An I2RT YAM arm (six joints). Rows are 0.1 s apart.
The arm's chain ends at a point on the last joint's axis. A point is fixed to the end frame.
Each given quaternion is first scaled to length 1.
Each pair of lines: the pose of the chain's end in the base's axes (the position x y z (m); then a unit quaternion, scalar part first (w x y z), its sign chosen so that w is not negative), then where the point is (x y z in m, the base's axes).
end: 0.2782 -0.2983 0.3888 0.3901 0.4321 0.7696 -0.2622
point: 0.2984 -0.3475 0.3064
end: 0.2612 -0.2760 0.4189 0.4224 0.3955 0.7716 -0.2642
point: 0.2873 -0.3282 0.3401
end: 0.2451 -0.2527 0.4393 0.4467 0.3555 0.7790 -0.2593
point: 0.2768 -0.3057 0.3631
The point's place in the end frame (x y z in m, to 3 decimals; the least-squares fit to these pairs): 0.039 -0.001 0.090
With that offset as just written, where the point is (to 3 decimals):
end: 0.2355 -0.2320 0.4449 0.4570 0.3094 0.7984 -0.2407
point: 0.272 -0.282 0.369
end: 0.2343 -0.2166 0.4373 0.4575 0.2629 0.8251 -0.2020
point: 0.275 -0.259 0.359
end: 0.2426 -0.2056 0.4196 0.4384 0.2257 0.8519 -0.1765
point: 0.282 -0.242 0.338
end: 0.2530 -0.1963 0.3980 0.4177 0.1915 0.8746 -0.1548
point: 0.290 -0.228 0.313
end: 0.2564 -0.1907 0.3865 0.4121 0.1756 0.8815 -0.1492
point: 0.293 -0.221 0.301
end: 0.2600 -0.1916 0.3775 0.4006 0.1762 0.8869 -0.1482
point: 0.295 -0.221 0.291
